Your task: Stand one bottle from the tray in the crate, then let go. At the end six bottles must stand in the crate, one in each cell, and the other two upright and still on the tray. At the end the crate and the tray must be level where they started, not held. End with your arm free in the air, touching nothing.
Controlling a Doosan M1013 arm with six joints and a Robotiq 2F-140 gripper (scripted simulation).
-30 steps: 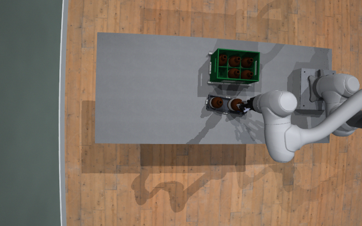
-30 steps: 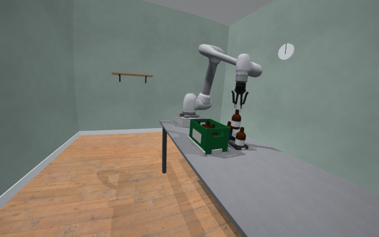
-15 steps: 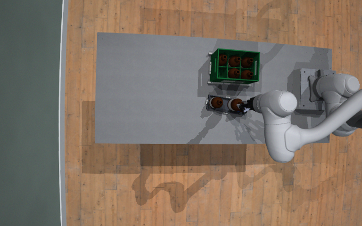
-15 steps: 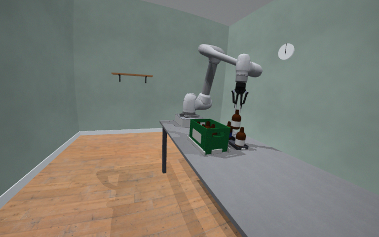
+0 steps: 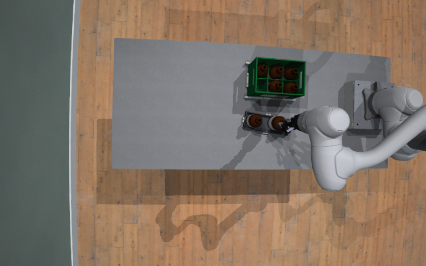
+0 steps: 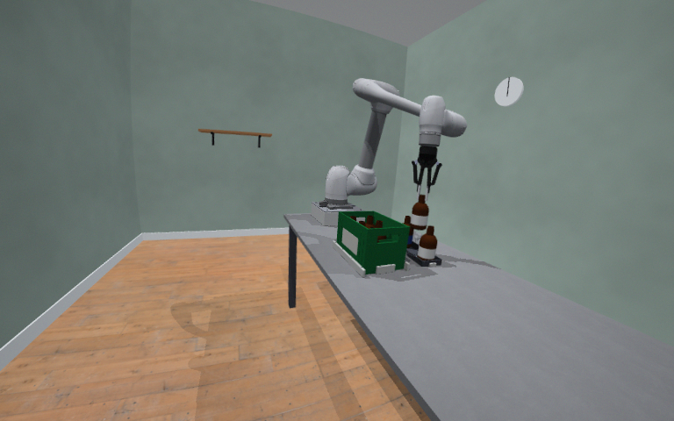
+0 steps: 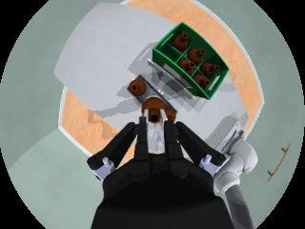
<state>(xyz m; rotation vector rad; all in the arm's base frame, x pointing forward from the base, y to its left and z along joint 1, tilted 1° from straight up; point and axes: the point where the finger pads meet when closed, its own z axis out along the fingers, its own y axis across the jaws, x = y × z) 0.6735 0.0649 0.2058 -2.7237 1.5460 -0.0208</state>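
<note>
The brown bottle lies 90 mm below my hand. From my hand the other things lie so: green crate: 40 mm behind, 240 mm to the right, 210 mm below; then dark tray: 280 mm below.
</note>
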